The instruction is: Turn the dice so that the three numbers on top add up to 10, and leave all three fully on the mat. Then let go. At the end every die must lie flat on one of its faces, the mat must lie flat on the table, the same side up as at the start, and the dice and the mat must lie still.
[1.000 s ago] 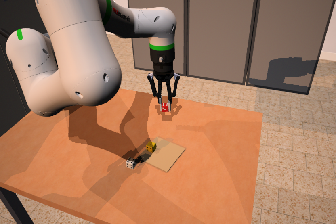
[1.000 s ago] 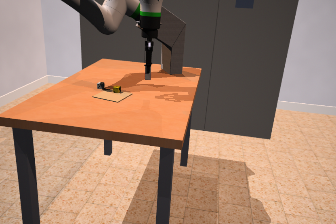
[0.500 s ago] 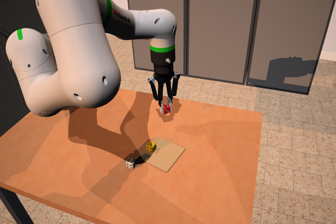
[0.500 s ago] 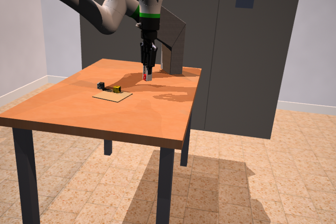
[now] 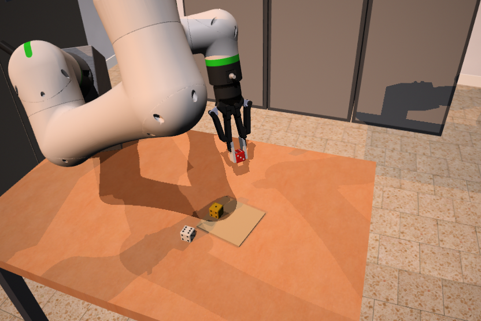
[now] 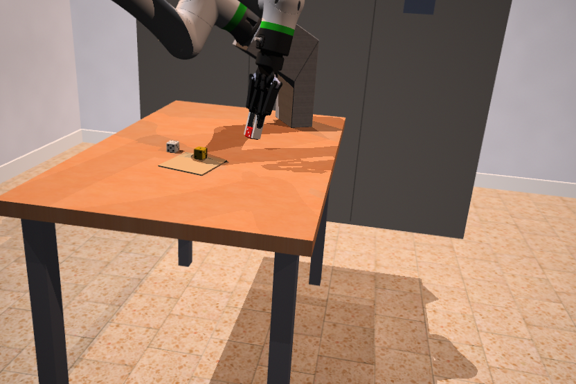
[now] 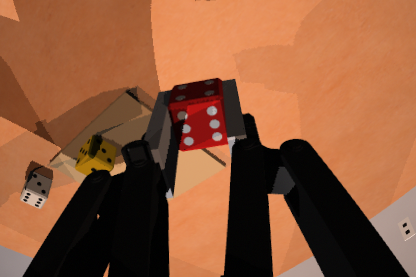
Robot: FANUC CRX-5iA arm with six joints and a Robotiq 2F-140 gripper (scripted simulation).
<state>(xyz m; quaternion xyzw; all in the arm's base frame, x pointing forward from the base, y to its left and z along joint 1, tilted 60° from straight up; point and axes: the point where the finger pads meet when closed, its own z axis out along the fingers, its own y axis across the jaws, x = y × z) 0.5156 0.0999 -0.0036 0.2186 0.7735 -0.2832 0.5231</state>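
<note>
My gripper is now 2 cm above the red die. Round my hand: white die 9 cm behind, 25 cm to the right, 11 cm below; then yellow die 3 cm behind, 16 cm to the right, 10 cm below; then tan mat 1 cm ahead, 17 cm to the right, 12 cm below.
</note>
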